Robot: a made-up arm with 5 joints.
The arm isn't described. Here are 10 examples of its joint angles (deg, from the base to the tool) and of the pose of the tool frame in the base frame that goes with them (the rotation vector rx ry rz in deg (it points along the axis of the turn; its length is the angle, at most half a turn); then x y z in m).
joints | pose
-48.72 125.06 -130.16 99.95 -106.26 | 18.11 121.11 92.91 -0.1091 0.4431 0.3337
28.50 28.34 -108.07 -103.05 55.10 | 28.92 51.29 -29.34 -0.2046 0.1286 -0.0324
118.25 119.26 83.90 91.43 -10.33 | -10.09 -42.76 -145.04 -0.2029 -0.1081 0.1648
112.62 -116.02 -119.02 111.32 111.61 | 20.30 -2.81 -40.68 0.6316 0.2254 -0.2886
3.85 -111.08 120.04 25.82 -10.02 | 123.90 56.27 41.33 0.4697 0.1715 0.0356
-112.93 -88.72 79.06 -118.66 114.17 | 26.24 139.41 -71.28 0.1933 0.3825 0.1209
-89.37 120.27 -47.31 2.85 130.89 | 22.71 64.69 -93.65 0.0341 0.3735 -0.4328
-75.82 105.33 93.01 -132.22 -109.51 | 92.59 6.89 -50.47 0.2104 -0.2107 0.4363
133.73 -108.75 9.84 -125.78 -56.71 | -40.41 -0.57 131.09 -0.0451 -0.0435 0.1541
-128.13 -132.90 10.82 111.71 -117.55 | -103.57 -24.85 4.43 0.4908 0.0828 -0.3561
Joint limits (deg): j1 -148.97..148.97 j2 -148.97..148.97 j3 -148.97..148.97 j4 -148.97..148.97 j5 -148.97..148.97
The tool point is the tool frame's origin. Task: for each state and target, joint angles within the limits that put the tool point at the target. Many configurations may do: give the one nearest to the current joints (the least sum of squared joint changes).
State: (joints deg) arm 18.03 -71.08 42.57 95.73 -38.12
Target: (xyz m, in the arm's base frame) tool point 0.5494 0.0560 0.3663
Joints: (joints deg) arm 38.04 -76.66 33.83 58.49 -59.41
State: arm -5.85 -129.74 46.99 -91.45 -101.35
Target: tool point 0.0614 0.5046 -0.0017
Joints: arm -25.16 -120.81 74.96 -81.05 -94.46
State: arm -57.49 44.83 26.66 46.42 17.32
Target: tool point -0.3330 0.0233 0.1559
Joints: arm -36.20 91.60 54.67 28.62 -23.54
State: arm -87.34 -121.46 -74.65 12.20 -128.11
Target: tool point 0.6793 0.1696 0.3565
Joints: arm -98.56 -140.32 -100.67 54.58 -101.48
